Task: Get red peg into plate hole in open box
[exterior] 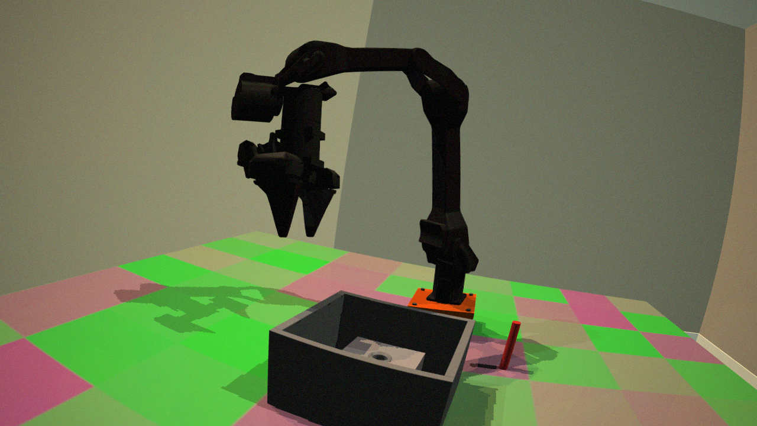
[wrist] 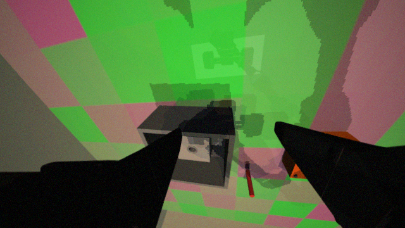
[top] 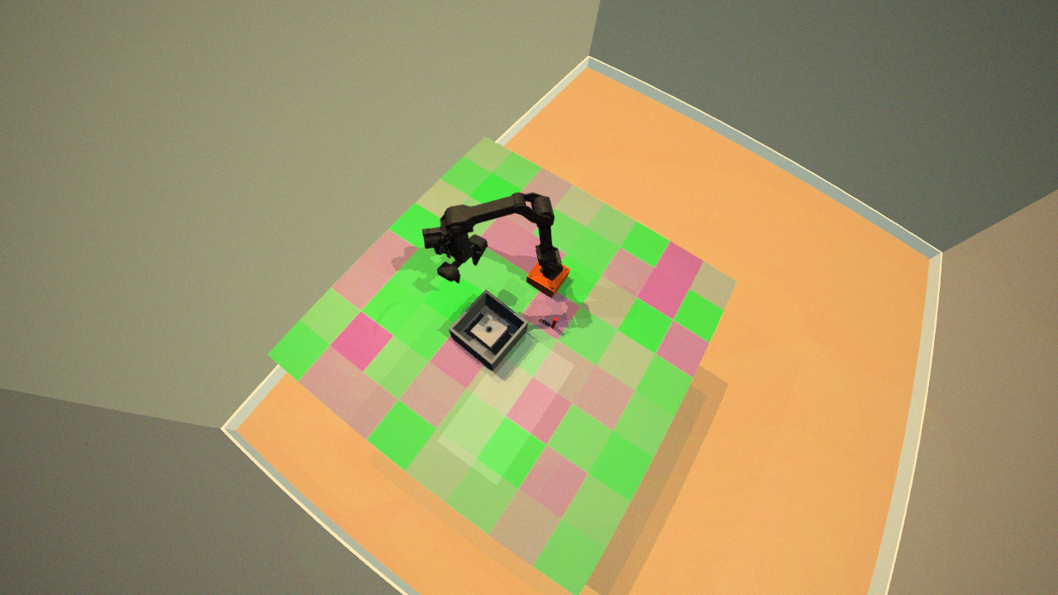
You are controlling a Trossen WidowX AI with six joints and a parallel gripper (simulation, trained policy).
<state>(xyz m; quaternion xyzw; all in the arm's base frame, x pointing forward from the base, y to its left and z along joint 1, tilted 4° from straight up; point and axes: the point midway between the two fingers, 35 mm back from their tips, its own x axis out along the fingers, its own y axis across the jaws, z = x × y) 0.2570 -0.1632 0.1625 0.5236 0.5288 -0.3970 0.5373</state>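
Now: gripper tip 12 cm past the red peg, 31 cm to the right of it and 12 cm above it. The rest, counted from my gripper tip: dark box: 6 cm ahead, 16 cm to the left, 14 cm below.
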